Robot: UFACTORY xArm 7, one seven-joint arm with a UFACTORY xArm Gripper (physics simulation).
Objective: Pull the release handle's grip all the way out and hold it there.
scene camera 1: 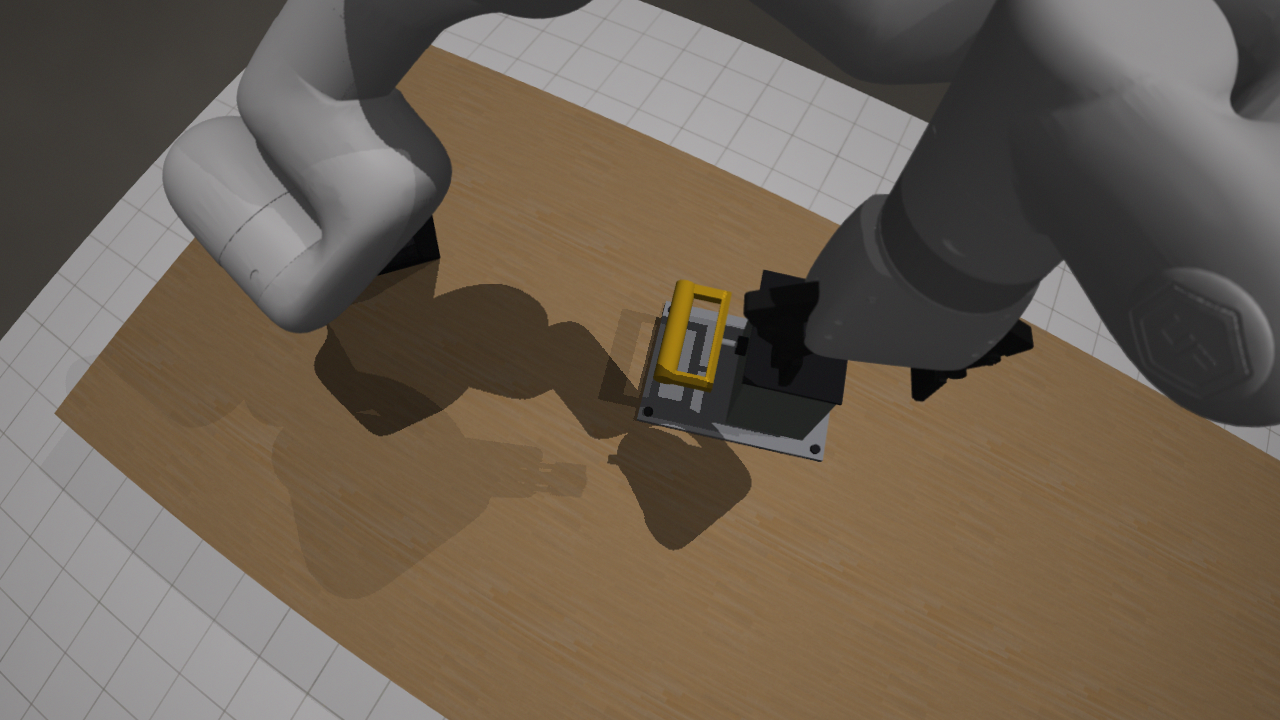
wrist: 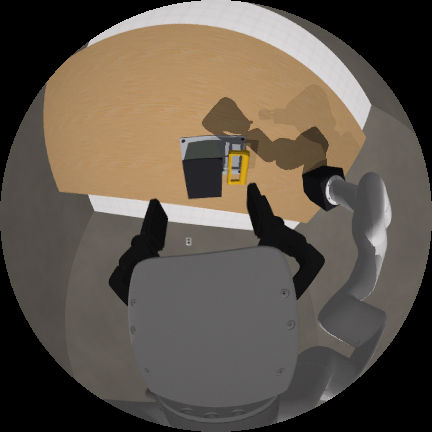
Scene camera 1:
my gripper: 850, 373
grey base plate: 668, 405
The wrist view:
my gripper: 203, 200
grey base plate: 224, 142
